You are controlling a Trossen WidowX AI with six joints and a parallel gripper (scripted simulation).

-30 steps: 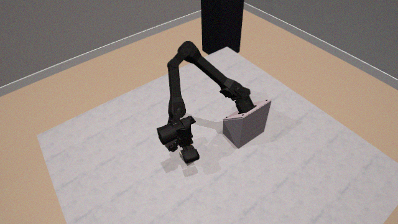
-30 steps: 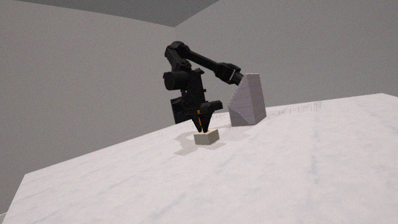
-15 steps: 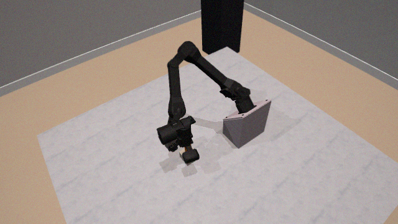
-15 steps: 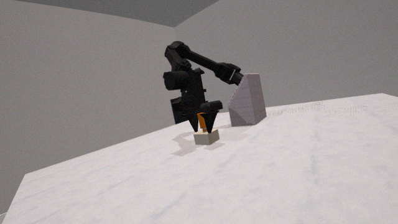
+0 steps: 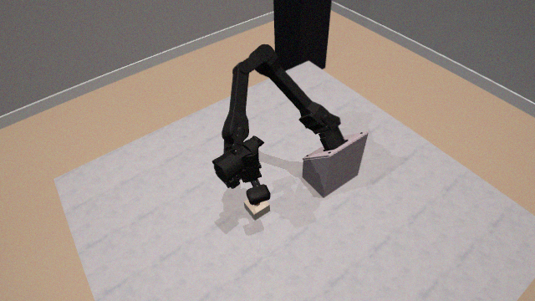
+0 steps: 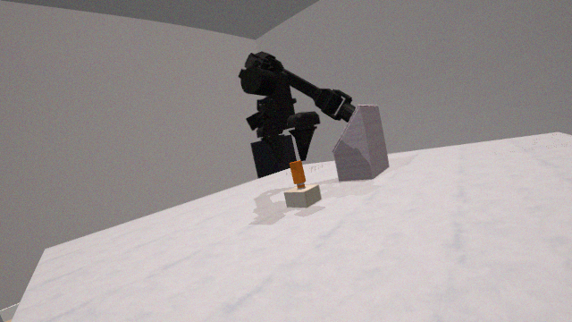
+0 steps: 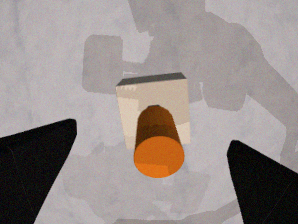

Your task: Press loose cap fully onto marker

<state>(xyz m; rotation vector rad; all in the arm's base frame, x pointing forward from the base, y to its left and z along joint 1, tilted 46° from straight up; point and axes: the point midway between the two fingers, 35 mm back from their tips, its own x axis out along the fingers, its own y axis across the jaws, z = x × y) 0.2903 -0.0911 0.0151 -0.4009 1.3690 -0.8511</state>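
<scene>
Now: the orange cap 10 mm behind my gripper tip and 30 mm below it. From my gripper tip the other things lie so: beige holder block: 10 mm behind, 90 mm below.
</scene>
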